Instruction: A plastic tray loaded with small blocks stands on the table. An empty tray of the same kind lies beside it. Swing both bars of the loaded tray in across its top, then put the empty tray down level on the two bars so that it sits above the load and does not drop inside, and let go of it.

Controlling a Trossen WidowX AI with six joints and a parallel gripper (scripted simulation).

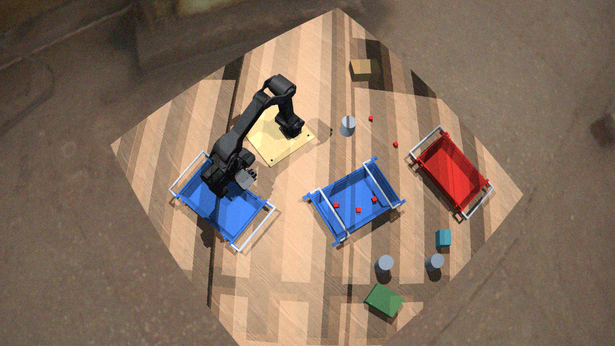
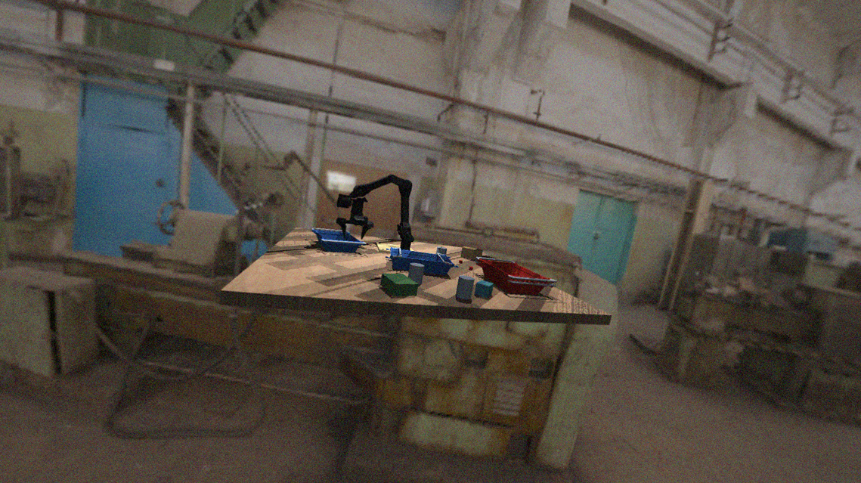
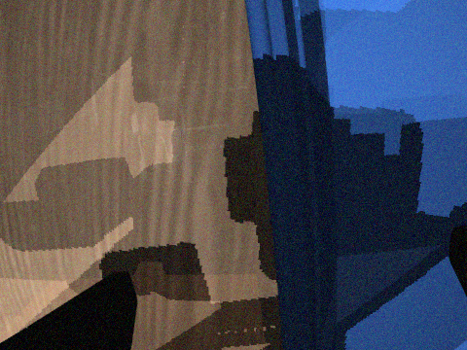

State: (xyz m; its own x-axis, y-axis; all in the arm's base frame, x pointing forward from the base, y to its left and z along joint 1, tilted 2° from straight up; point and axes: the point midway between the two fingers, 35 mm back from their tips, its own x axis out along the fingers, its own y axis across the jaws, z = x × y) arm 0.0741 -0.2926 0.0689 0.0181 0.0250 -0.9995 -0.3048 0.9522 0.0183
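My gripper tip is now 80 mm to the left of the blue tray, 30 mm short of it and 10 mm above it. From my gripper tip the other things lie so: cyan cube: 610 mm ahead, 510 mm to the left, 30 mm below; green block: 650 mm ahead, 180 mm to the left, 30 mm below; tan box: 720 mm to the left, 140 mm behind, 20 mm below.
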